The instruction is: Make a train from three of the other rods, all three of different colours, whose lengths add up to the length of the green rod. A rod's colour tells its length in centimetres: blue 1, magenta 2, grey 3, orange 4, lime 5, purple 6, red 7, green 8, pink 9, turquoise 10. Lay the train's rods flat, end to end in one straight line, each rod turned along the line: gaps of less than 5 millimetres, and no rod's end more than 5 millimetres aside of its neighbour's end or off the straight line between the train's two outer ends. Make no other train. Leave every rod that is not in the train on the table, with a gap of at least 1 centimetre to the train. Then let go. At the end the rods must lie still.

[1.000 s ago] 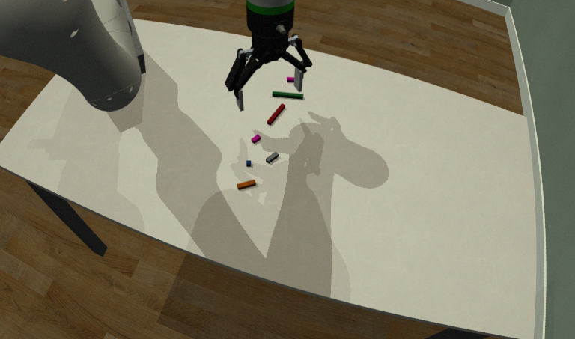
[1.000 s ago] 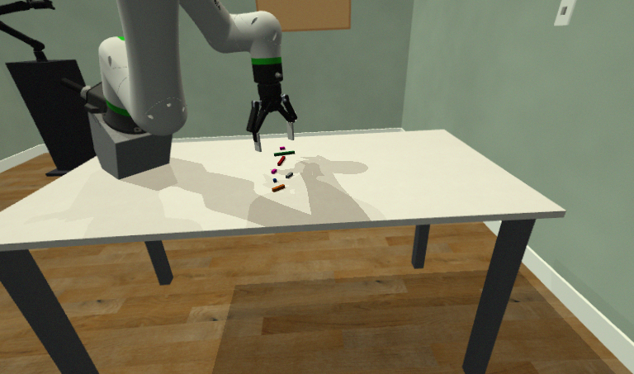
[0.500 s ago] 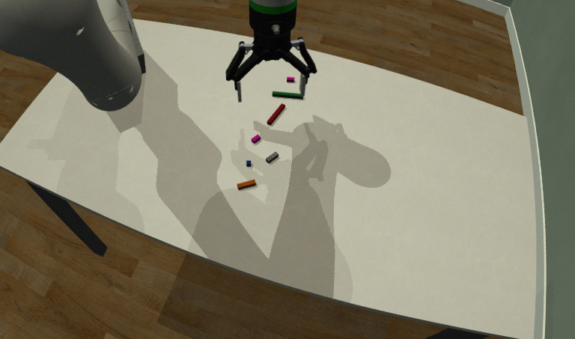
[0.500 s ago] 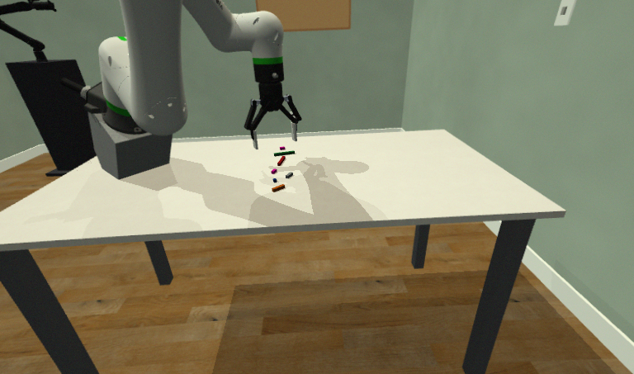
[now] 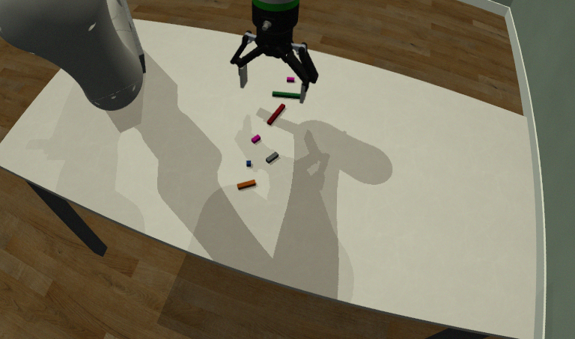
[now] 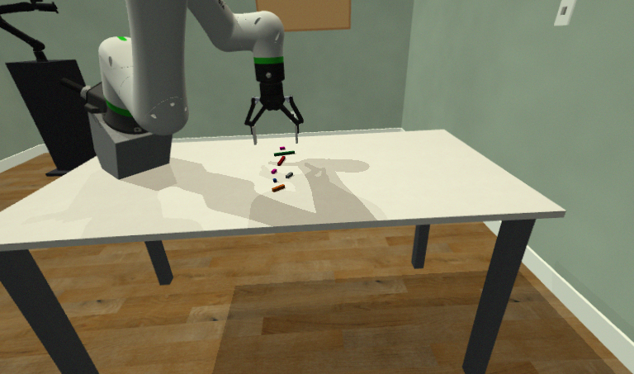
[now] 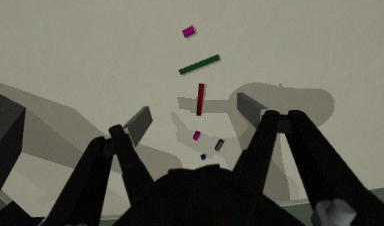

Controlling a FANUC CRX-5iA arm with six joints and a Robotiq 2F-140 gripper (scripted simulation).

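Now: hand 170 mm to the left of the small blue rod, 70 mm above it and 20 mm short of it. Round my hand: grey rod (130 mm to the right, 70 mm below, 60 mm ahead); then green rod (70 mm below, 60 mm to the left, 10 mm ahead); then red rod (70 mm below, 10 mm to the right, 10 mm ahead).
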